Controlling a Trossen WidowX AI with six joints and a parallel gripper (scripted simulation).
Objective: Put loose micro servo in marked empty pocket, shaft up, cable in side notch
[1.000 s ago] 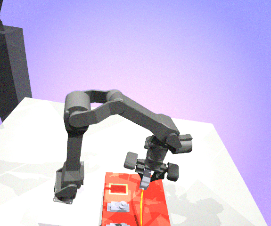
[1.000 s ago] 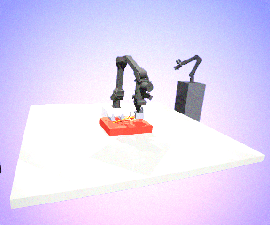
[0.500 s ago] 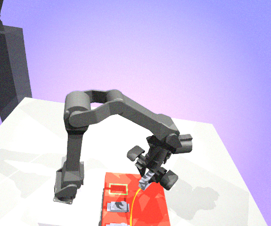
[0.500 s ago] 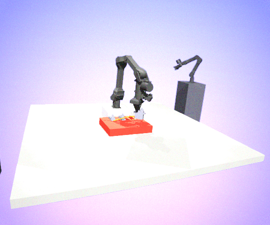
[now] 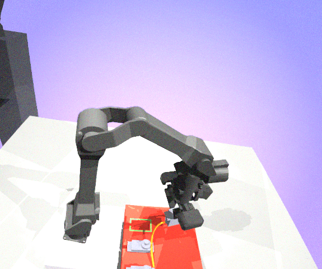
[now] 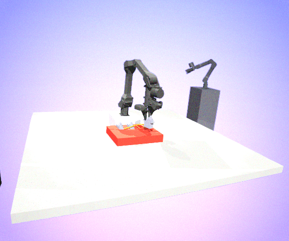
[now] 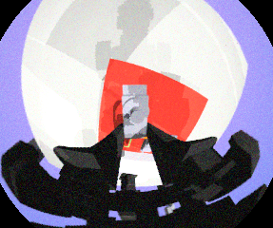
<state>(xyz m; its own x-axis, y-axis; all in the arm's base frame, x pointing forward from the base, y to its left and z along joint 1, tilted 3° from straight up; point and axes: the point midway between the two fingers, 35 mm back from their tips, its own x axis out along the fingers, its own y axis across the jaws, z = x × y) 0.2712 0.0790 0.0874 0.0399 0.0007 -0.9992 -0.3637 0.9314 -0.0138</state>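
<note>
The red deck is 100 mm below my gripper tip, 70 mm to the right of it and 20 mm ahead of it.
</note>
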